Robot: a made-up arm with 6 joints.
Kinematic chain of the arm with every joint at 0, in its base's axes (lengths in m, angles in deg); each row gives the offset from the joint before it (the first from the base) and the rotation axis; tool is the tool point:
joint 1: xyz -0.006 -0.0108 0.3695 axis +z
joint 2: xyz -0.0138 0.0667 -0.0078 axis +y
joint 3: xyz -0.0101 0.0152 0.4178 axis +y
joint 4: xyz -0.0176 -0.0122 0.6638 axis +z
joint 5: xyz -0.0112 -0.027 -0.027 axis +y
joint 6: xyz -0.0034 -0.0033 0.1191 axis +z
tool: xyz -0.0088 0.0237 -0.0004
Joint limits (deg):
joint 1: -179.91..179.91
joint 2: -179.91..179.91
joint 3: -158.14..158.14
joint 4: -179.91..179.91
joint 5: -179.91..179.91
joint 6: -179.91..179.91
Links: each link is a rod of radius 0.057 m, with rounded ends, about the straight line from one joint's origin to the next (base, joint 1, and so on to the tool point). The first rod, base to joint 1, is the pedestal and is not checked.
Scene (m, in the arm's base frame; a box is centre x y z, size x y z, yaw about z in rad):
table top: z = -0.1
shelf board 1: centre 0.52 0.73 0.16 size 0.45 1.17 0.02 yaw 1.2
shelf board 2: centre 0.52 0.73 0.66 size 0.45 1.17 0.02 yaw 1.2
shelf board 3: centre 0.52 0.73 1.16 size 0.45 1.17 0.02 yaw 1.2
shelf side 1: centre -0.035 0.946 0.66 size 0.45 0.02 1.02 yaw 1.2
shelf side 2: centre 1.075 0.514 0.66 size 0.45 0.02 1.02 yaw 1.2
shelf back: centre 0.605 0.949 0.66 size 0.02 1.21 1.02 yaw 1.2
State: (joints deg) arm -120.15 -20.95 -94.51 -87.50 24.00 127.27
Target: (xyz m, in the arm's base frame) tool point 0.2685 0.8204 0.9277
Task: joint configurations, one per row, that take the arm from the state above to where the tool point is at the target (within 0.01 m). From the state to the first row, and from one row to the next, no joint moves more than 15 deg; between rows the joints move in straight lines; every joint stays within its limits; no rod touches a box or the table.
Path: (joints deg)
1: -123.06 -9.19 -106.26 -88.28 29.21 128.52
2: -125.96 2.57 -118.01 -89.07 34.42 129.77
3: -128.87 14.33 -129.75 -89.85 39.63 131.02
4: -131.78 26.09 -141.50 -90.63 44.84 132.27
5: -122.37 28.61 -128.29 -89.57 41.78 131.37
6: -112.96 31.13 -115.08 -88.51 38.72 130.47
7: -103.56 33.65 -101.87 -87.45 35.65 129.57
8: -103.94 21.32 -90.53 -87.12 32.27 128.68
9: -104.32 9.00 -79.19 -86.78 28.89 127.80
10: -104.70 -3.32 -67.86 -86.44 25.50 126.91
11: -105.08 -15.64 -56.52 -86.11 22.12 126.03

